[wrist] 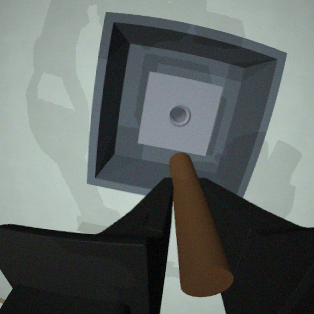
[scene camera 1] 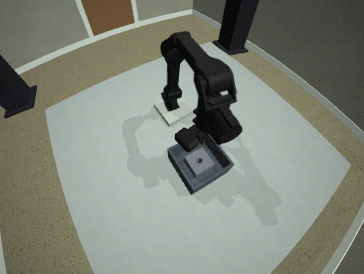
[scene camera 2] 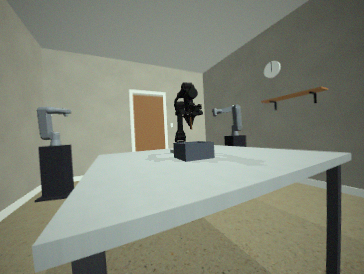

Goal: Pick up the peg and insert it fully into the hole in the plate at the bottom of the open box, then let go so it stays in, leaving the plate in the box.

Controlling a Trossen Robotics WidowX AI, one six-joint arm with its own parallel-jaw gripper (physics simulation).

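Places are measured from the arm's base along level axes (x ahead, y left, z up), in centimetres.
Where they show: gripper, fingertip midpoint: (wrist: 183,185) (scene camera 1: 202,139) (scene camera 2: 190,126); arm's base, link origin: (scene camera 1: 171,105).
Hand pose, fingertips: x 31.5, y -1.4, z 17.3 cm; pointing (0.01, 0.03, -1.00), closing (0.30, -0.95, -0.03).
Note:
Things, the pixels of their top centre, and the offset from my fingertips. Level surfaces: height alone.
- brown round peg, top centre: (wrist: 204,281) (scene camera 2: 190,117) dy +0.0, dx +0.3, dz +5.8 cm
- open grey-blue box, top centre: (wrist: 181,119) (scene camera 1: 200,156) (scene camera 2: 192,142) dy +0.0, dx +2.1, dz -10.5 cm
- pale square plate, top centre: (wrist: 178,115) (scene camera 1: 199,160) dy +0.0, dx +2.1, dz -14.2 cm
- pale table, surface height: dz -20.2 cm
A brown round peg (wrist: 199,235) (scene camera 2: 191,123) points down from my gripper (wrist: 183,185) (scene camera 1: 201,139) (scene camera 2: 190,118), which is shut on it. In scene camera 2 the peg's lower end is above the box, apart from it. The open grey-blue box (scene camera 1: 178,169) (scene camera 2: 195,151) (wrist: 98,100) stands on the table. The pale square plate (scene camera 1: 207,168) (wrist: 160,95) lies in it, with a round hole (scene camera 1: 199,160) (wrist: 179,115) at its middle. In the wrist view the peg's far end shows just below the plate's lower edge, not over the hole. The box walls hide the plate in scene camera 2.
The arm's base stands on a cream block (scene camera 1: 172,119) behind the box. The pale table (scene camera 1: 100,200) (scene camera 2: 150,195) carries the arm's shadow. Two grey arms (scene camera 2: 45,125) (scene camera 2: 237,120) on dark pedestals stand beyond the table.

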